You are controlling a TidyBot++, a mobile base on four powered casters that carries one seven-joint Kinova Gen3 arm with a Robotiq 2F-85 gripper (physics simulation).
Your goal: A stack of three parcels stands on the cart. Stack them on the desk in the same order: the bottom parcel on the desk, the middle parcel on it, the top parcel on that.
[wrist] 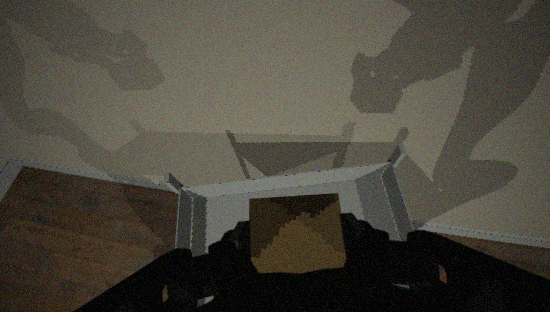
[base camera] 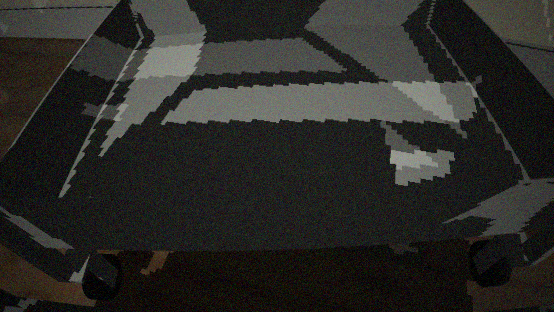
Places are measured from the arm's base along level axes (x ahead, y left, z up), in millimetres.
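Where they show: gripper, fingertip midpoint: (wrist: 295,232).
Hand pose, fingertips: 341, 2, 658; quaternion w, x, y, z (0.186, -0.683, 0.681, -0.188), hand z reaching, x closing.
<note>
After its pixels a point has its place, as x, y, z.
My gripper (wrist: 295,232) @[341, 2, 658] is shut on a brown parcel (wrist: 300,247) @[332, 0, 663], which sits between the black fingers at the bottom middle of the wrist view. The parcel's lower side is hidden by the gripper. The grey cart (base camera: 280,190) @[247, 10, -264] (wrist: 290,178) @[524, 0, 316] fills most of the base camera view, and its raised walls show behind and below the held parcel in the wrist view. The gripper and the held parcel do not show in the base camera view. The desk cannot be made out in either view, nor can the other two parcels.
Dark caster wheels (base camera: 101,277) @[194, 195, -348] (base camera: 491,264) @[210, -201, -348] show under the cart's near corners. A pale wall (wrist: 260,65) @[689, 38, 469] with shadows of the arm and cart stands beyond the cart. Brown wooden floor (wrist: 95,235) @[611, 954, -396] shows left of the cart, and a light baseboard (wrist: 480,236) @[477, -781, -360] runs along the wall.
</note>
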